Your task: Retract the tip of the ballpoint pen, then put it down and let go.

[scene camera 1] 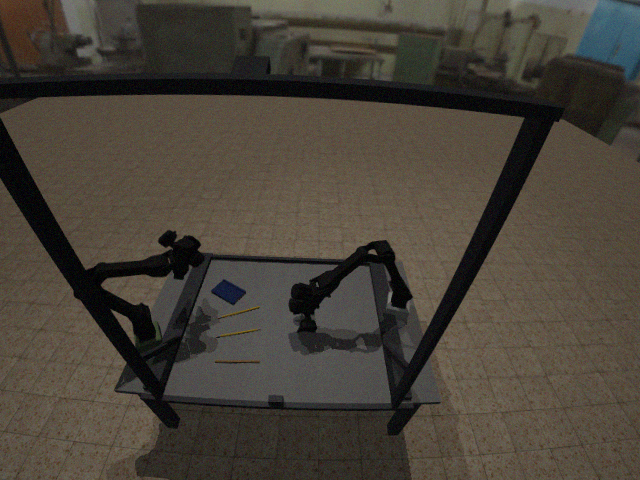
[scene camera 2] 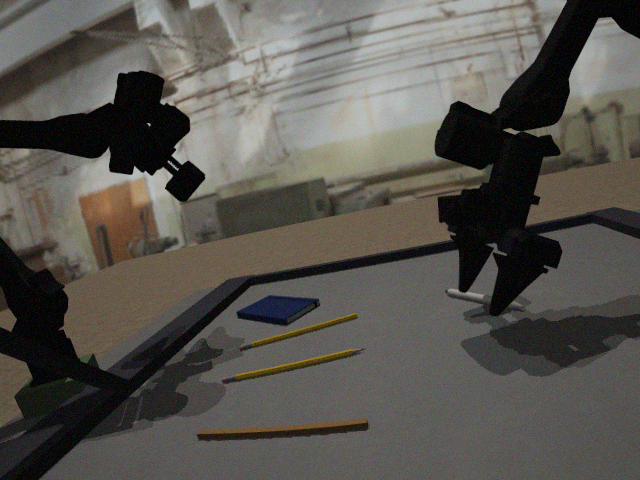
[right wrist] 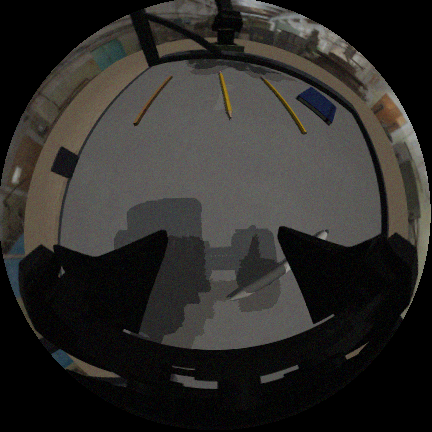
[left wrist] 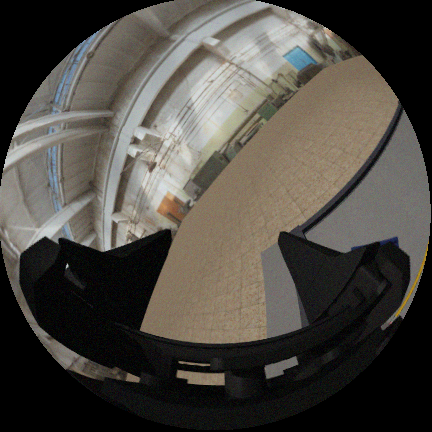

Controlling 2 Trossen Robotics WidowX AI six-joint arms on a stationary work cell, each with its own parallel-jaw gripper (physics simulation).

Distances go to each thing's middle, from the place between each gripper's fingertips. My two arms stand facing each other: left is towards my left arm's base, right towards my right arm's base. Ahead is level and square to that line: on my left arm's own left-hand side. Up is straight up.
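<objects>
Counting from my left hand, I find the blue notebook (scene camera 2: 282,310) 140 mm to the right, 40 mm behind and 320 mm below. The green object (scene camera 2: 37,401) is 180 mm to the left of that same hand, 260 mm behind it and 300 mm below it. Going by its middle, the green object is nearer to my left hand than to my right hand.
For my right hand, the notebook is 24 cm ahead of it, 29 cm to the left of it and 3 cm below it, and going by their middles it is, of the things named here, the nearest to my right hand. The green object is 2 cm ahead of my right hand and 61 cm to the left of it, and 1 cm below it.
</objects>
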